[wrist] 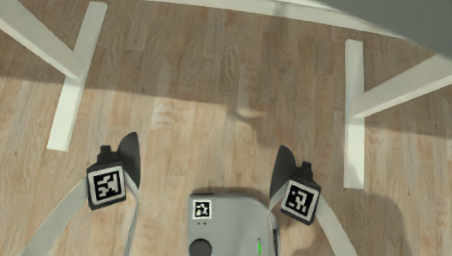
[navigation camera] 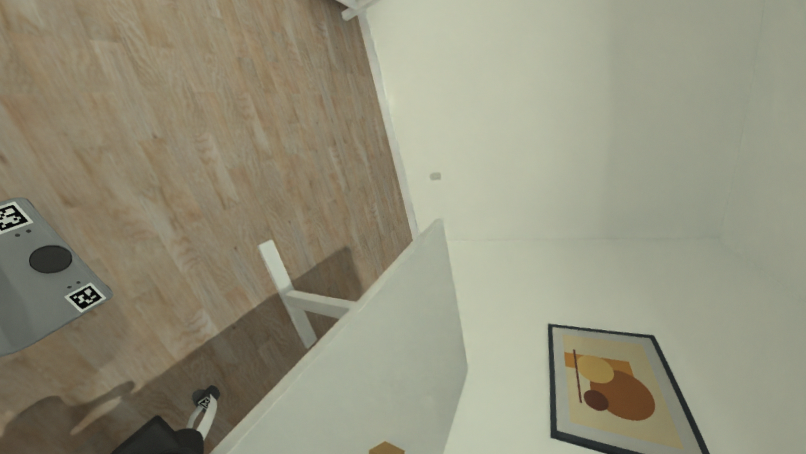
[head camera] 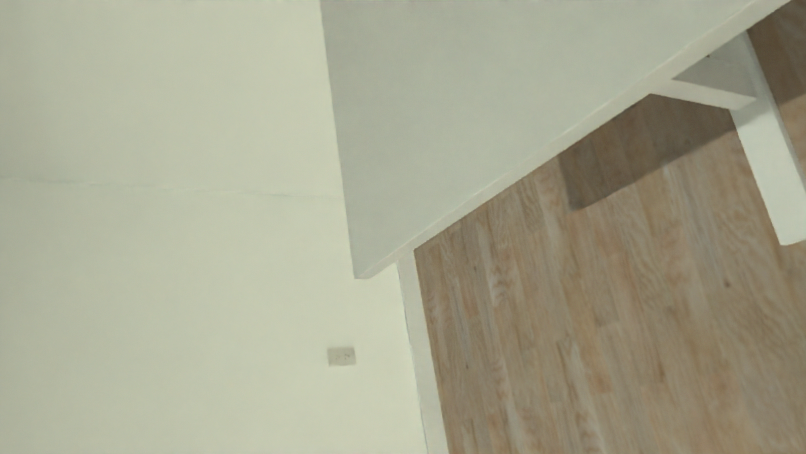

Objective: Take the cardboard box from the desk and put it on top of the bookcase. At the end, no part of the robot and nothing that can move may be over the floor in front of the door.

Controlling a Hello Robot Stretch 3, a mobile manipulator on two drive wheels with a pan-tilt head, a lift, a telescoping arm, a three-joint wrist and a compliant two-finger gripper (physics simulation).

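Seen in the pictures: robot's base, origin of its link: (navigation camera: 51, 257).
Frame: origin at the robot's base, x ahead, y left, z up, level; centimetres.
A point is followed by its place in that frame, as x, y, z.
The cardboard box (navigation camera: 386, 448) {14.2, -54.8, 97.0} shows its top corner at the bottom edge of the navigation view, on the white desk (head camera: 479, 112) {39.4, -35.5, 95.1} (navigation camera: 394, 349) {29.5, -42.9, 95.1}. My gripper (wrist: 207, 160) {-2.5, -26.2, 77.2} is open, with its two fingers wide apart above the wood floor and no object between them in the wrist view. In the navigation view one finger (navigation camera: 205, 403) {2.8, -24.3, 82.5} shows beside the desk's long front edge, apart from the box. The other finger does not show there. The bookcase and the door do not show in these views.
My base (navigation camera: 33, 281) {-5.0, -3.1, 16.0} (wrist: 232, 220) stands on the floor. A desk foot (head camera: 772, 163) (navigation camera: 276, 267) (wrist: 354, 150) and another foot (wrist: 75, 95) flank the gripper in the wrist view. A framed picture (navigation camera: 626, 389) {70.9, -109.5, 156.0} and a socket (head camera: 341, 355) {209.8, -58.3, 40.0} (navigation camera: 434, 175) {209.9, -56.2, 39.8} are on the walls.
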